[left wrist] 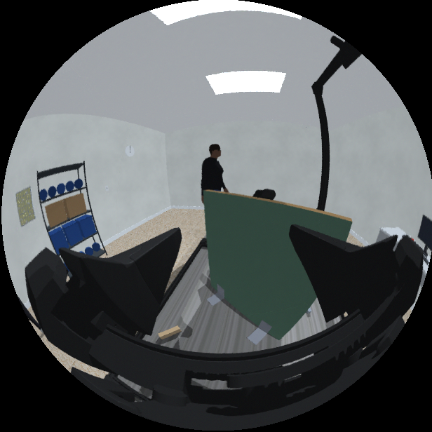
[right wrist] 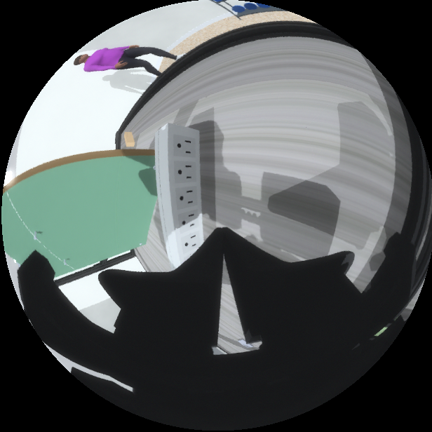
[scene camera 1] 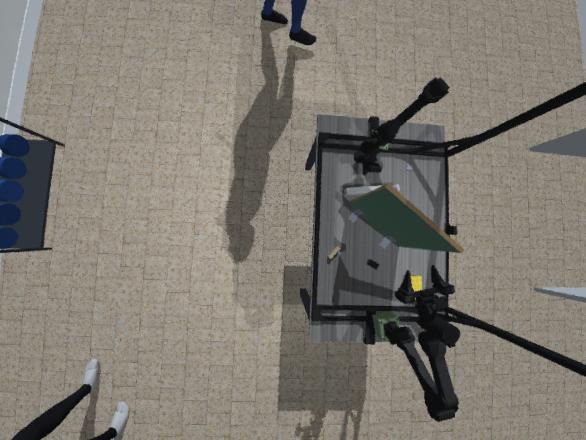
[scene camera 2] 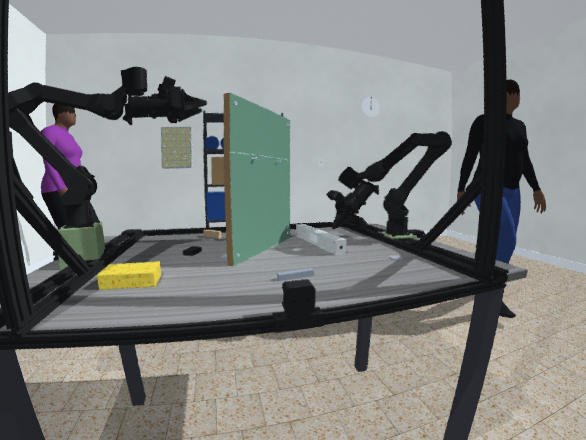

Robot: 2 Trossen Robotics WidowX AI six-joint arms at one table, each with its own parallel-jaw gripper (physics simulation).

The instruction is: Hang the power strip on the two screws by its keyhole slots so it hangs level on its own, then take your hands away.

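Frame: origin at the left arm's base, x ahead, y left, z up, level; metres.
Seen in the pictures: left gripper, between the fingertips: [scene camera 1: 420, 267] [scene camera 2: 204, 106]; right gripper, between the fingertips: [scene camera 1: 363, 175] [scene camera 2: 332, 228]; left arm's base, origin of its link: [scene camera 1: 390, 329] [scene camera 2: 79, 225]; right arm's base, origin of its link: [scene camera 2: 397, 233].
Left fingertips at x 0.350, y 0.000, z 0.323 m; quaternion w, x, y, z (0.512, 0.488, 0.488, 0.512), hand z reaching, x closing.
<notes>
Pixels of each thing's top centre, then the offset from my left fingertips to it.
- white power strip, centre of its top: [scene camera 2: 318, 230] [scene camera 1: 373, 189] dy -0.070, dx +0.345, dz -0.383 m
- upright green board, centre of its top: [scene camera 2: 263, 108] [scene camera 1: 425, 218] dy -0.056, dx +0.163, dz -0.007 m
- yellow sponge, centre of its top: [scene camera 2: 129, 267] [scene camera 1: 415, 288] dy -0.203, dx -0.207, dz -0.395 m
- black block, centre of its top: [scene camera 2: 192, 248] [scene camera 1: 373, 264] dy -0.010, dx -0.049, dz -0.413 m
- wooden block, centre of its top: [scene camera 2: 212, 230] [scene camera 1: 334, 252] dy +0.191, dx +0.050, dz -0.402 m
- grey bar, centre of its top: [scene camera 2: 295, 271] dy -0.318, dx +0.135, dz -0.412 m
The white power strip [scene camera 1: 360, 191] [scene camera 2: 320, 239] [right wrist: 182, 190] lies on the table beside the foot of the upright green board [scene camera 1: 400, 220] [scene camera 2: 260, 200] [left wrist: 255, 260] [right wrist: 85, 200]. Its outlets show in the right wrist view. Two small screws [scene camera 2: 254, 160] [scene camera 2: 278, 161] [right wrist: 36, 236] stick out of the board's light green face, near a pale line. My right gripper [scene camera 2: 336, 225] [right wrist: 221, 232] is shut and empty, low over the table beside the strip. My left gripper [scene camera 1: 421, 271] [left wrist: 236, 231] is open and empty, raised on the other side of the board, facing its dark back.
A yellow sponge [scene camera 1: 416, 283] [scene camera 2: 129, 276], a black block [scene camera 1: 373, 264] [scene camera 2: 192, 250], a wooden block [scene camera 1: 334, 252] [scene camera 2: 212, 234] [left wrist: 169, 332] [right wrist: 129, 139] and a grey bar [scene camera 2: 295, 274] lie on the table. Black frame rails run along the table's edges. Small feet support the board.
</notes>
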